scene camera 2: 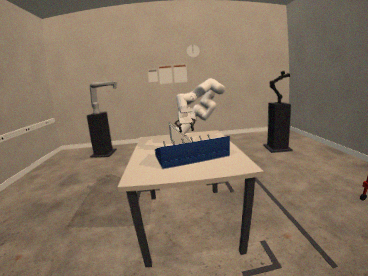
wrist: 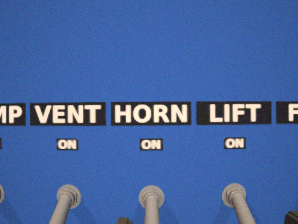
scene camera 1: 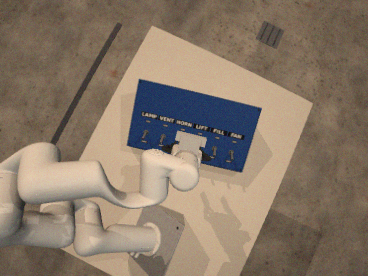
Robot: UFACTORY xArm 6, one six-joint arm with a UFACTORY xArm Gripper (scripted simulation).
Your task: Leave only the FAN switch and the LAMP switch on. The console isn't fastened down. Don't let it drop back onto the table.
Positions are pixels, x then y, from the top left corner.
Labels:
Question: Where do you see a blue console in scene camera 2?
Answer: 193, 152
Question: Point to a blue console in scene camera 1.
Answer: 161, 110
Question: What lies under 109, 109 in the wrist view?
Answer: A blue console.

